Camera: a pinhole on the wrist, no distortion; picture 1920 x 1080 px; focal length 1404.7 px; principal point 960.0 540.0 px. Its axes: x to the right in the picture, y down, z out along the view. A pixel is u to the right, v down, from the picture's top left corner.
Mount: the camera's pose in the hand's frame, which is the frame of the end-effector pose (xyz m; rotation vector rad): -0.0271 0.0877 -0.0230 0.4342 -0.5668 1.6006
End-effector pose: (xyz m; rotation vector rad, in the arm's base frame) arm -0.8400 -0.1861 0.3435 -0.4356 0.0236 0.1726
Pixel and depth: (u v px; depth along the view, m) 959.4 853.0 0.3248
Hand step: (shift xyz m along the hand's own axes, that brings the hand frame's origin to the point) -0.1155 -0.1090 0.2305
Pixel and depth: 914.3 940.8 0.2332
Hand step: -0.1042 -0.0604 0.1531
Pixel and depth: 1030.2 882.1 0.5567
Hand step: -0.1931 -0.2275 0.4266
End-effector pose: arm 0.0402 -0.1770 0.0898 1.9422 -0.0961 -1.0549
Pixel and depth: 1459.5 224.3 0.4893
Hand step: 0.0383 -0.0560 0.4838
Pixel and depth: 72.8 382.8 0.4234
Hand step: 0.0274 -0.3753 0.1659
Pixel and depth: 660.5 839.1 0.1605
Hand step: -0.0655 -0.0368 0.0824
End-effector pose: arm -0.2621 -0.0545 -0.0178 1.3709 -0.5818 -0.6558
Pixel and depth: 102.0 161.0 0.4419
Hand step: 0.0980 -0.3842 0.1869
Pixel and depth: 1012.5 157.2 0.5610
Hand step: 0.0939 -0.2190 0.4564
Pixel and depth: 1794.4 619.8 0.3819
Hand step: -0.0927 0.0425 0.4145
